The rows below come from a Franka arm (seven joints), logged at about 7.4 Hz.
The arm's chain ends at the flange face. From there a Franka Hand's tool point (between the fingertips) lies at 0.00 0.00 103.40 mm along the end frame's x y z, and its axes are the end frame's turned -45 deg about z.
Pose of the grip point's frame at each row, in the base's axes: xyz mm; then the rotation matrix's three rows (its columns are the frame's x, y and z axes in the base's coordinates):
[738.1 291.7 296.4], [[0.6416 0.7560 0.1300], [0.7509 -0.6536 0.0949], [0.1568 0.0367 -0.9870]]
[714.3 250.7 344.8], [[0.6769 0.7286 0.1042], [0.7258 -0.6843 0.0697], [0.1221 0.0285 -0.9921]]
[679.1 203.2 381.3], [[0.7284 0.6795 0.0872], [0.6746 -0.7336 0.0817], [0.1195 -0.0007 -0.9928]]
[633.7 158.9 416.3], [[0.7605 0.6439 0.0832], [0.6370 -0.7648 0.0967], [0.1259 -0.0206 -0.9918]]
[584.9 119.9 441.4], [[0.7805 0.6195 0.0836], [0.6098 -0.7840 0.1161], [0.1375 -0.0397 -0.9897]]
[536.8 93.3 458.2], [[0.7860 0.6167 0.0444], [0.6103 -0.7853 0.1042], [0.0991 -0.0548 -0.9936]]
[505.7 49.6 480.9], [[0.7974 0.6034 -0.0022], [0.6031 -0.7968 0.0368], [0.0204 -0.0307 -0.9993]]
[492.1 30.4 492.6], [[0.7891 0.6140 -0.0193], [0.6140 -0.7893 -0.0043], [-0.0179 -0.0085 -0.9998]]
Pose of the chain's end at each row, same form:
[724.7 281.9 398.5], [[0.9883 0.0809 0.1300], [0.0688 -0.9931 0.0949], [0.1368 -0.0849 -0.9870]]
[703.5 243.5 447.4], [[0.9938 0.0366 0.1042], [0.0293 -0.9971 0.0697], [0.1065 -0.0662 -0.9921]]
[670.1 194.8 484.0], [[0.9955 -0.0346 0.0872], [-0.0417 -0.9957 0.0817], [0.0840 -0.0850 -0.9928]]
[625.1 148.9 518.9], [[0.9931 -0.0824 0.0832], [-0.0904 -0.9912 0.0967], [0.0745 -0.1036 -0.9918]]
[576.3 107.9 543.7], [[0.9899 -0.1138 0.0836], [-0.1232 -0.9856 0.1161], [0.0692 -0.1253 -0.9897]]
[532.2 82.5 560.9], [[0.9919 -0.1197 0.0444], [-0.1237 -0.9868 0.1042], [0.0313 -0.1088 -0.9936]]
[505.9 45.8 584.2], [[0.9905 -0.1372 -0.0022], [-0.1370 -0.9899 0.0368], [-0.0073 -0.0361 -0.9993]]
[494.1 30.8 596.0], [[0.9921 -0.1238 -0.0193], [-0.1240 -0.9923 -0.0043], [-0.0187 0.0066 -0.9998]]

